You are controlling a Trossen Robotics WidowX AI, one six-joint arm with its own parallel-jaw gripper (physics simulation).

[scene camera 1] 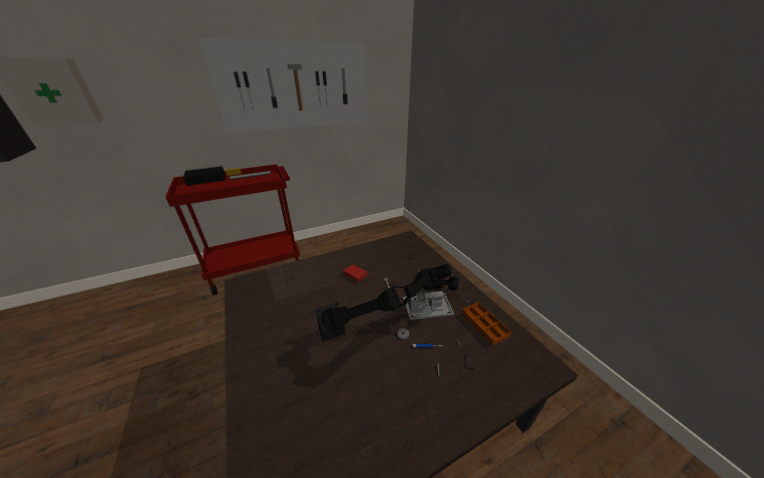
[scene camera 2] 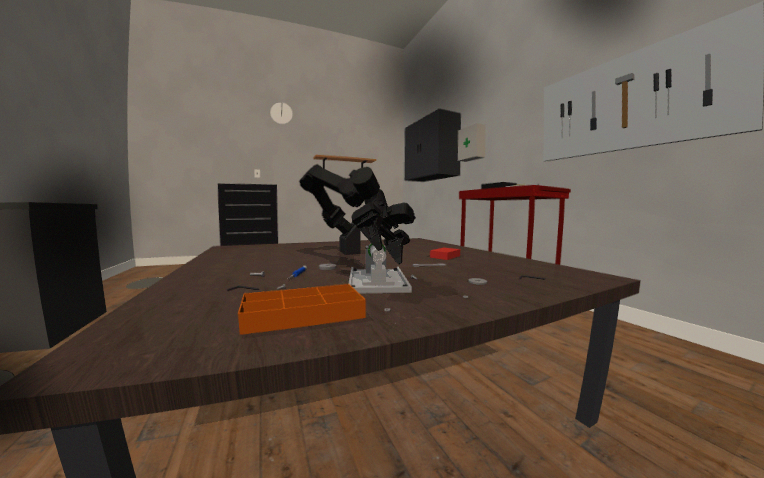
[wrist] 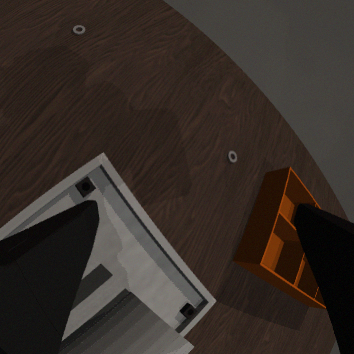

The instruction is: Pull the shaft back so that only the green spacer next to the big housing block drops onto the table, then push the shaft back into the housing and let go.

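Frame: origin at the arm's base, x left, y back, z up, level; centimetres.
Where they show: gripper, fingertip midpoint: (scene camera 1: 448,289) (scene camera 2: 390,257) (wrist: 202,213); arm's base at its link origin: (scene camera 1: 328,318) (scene camera 2: 348,229).
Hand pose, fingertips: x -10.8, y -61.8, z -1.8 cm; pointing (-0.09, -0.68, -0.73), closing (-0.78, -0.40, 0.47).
Observation:
Things, the pixels of their top centre, and the offset from my fingertips.
- spacer at its top centre: (scene camera 1: 422,292) dz +1.9, dx +3.2, dy +14.7 cm
- orange compartment bin at its top centre: (wrist: 316,252) (scene camera 2: 302,296) (scene camera 1: 485,320) dz -5.0, dx -21.3, dy -5.8 cm
- blue screwdriver at its top centre: (scene camera 2: 296,269) (scene camera 1: 428,344) dz -6.7, dx -17.7, dy +25.8 cm
- red box at its top centre: (scene camera 2: 445,249) (scene camera 1: 355,271) dz -5.5, dx +44.2, dy +33.7 cm
- spanner at its top centre: (scene camera 2: 429,263) dz -7.8, dx +26.6, dy +21.1 cm
The white base (scene camera 1: 431,316) (scene camera 2: 380,290) (wrist: 160,229) stands on the table and carries the pale housing (scene camera 2: 376,275). The pale shaft (scene camera 1: 434,294) lies level across the top of the housing; its round end (scene camera 2: 378,257) faces scene camera 2. A little green of the spacer (scene camera 1: 422,295) shows around the shaft, beneath the arm. Its exact gap to the housing block is too small to tell. My gripper (scene camera 2: 389,255) (wrist: 202,213) is open and empty. In scene view 2 its fingertips appear beside and above the shaft end. The arm hides part of the assembly in both scene views.
An orange compartment bin (scene camera 1: 498,338) (scene camera 2: 304,319) (wrist: 256,225) stands near the base. A blue screwdriver (scene camera 1: 423,345) (scene camera 2: 298,272), a red box (scene camera 1: 355,272) (scene camera 2: 445,253) and a spanner (scene camera 2: 429,264) lie around it. Two small washers (wrist: 74,30) (wrist: 229,156) lie beyond the base.

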